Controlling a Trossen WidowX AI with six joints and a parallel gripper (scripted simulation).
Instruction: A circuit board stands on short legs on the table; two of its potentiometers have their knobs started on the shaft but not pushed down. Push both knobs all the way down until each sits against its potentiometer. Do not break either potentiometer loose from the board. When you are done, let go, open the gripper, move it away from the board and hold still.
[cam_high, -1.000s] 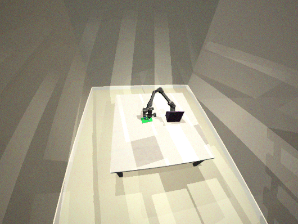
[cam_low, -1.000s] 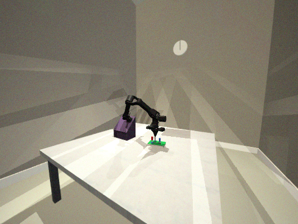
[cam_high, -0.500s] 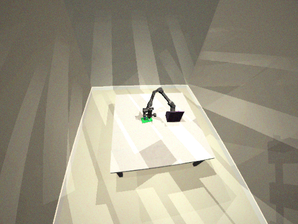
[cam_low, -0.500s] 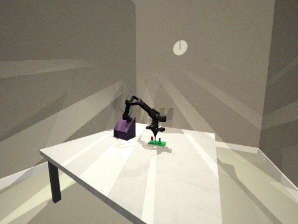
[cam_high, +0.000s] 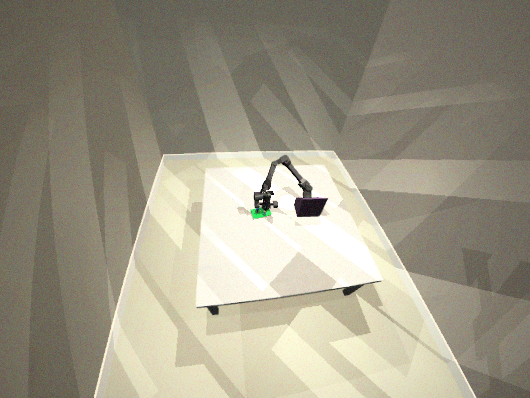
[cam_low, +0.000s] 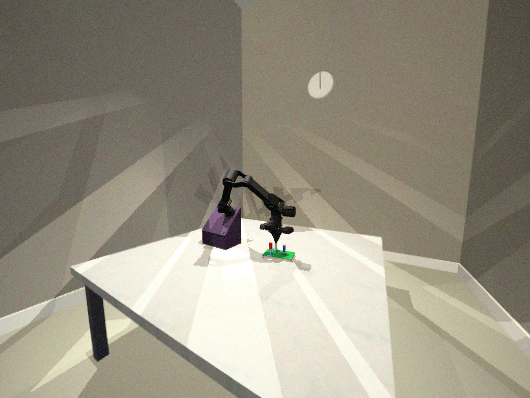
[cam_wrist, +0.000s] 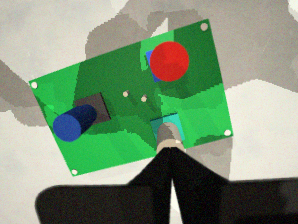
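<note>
Now: gripper tip 20 mm above the beige knob. From my gripper tip the other things lie so: blue knob (60 mm ahead, 20 mm to the right, 10 mm below).
</note>
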